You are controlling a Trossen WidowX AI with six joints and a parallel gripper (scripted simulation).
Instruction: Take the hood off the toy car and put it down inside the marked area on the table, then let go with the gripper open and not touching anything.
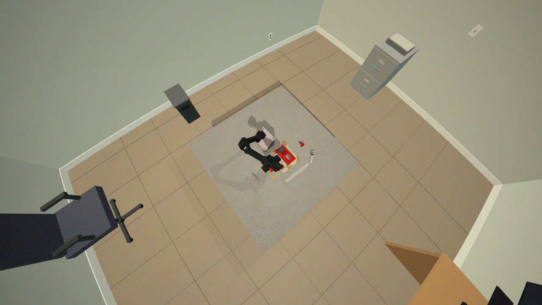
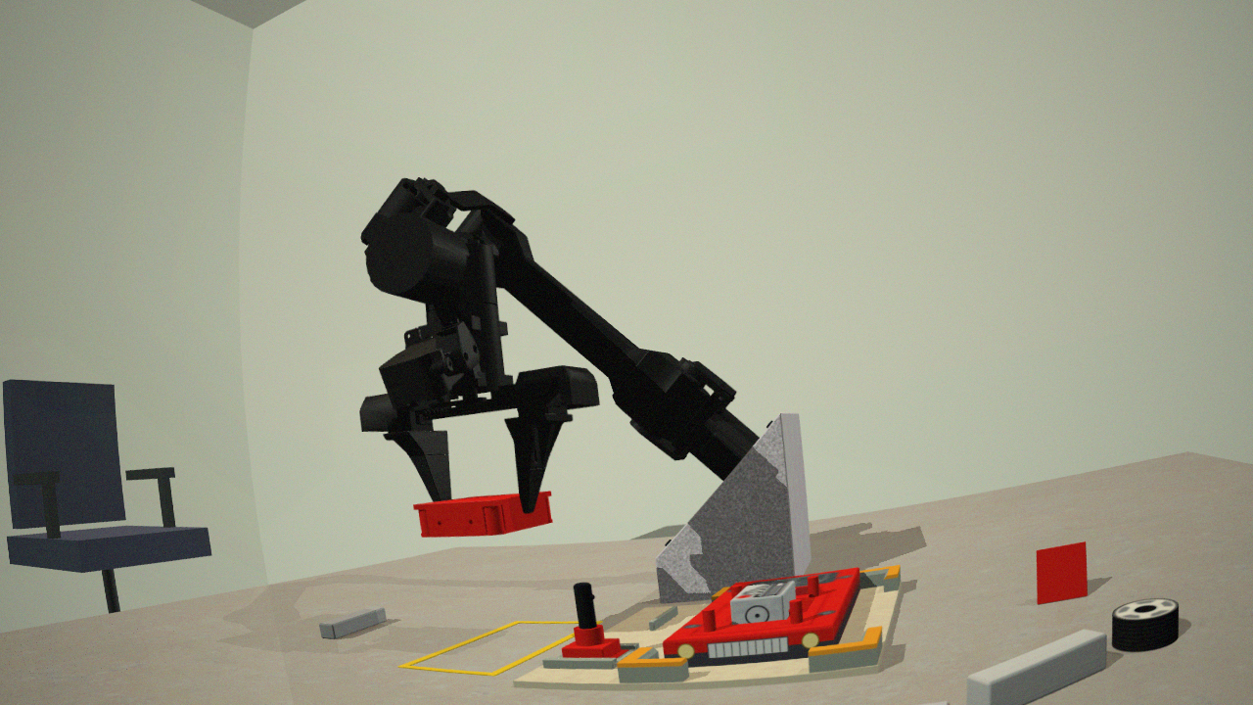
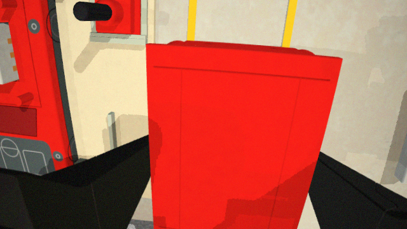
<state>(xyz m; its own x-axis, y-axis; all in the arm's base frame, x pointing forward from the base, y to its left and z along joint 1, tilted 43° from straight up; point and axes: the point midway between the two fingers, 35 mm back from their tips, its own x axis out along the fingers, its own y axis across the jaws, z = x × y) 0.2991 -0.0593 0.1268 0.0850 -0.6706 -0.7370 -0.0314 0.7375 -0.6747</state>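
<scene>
Now: the black post 6 cm ahead of my gripper tip, 10 cm to the left of it and 7 cm below it. Round my gripper tip: grey engine block 2 cm ahead, 22 cm to the left, 8 cm below; then grey bar 19 cm ahead, 39 cm to the left, 10 cm below; then red hood right at my gripper tip.
</scene>
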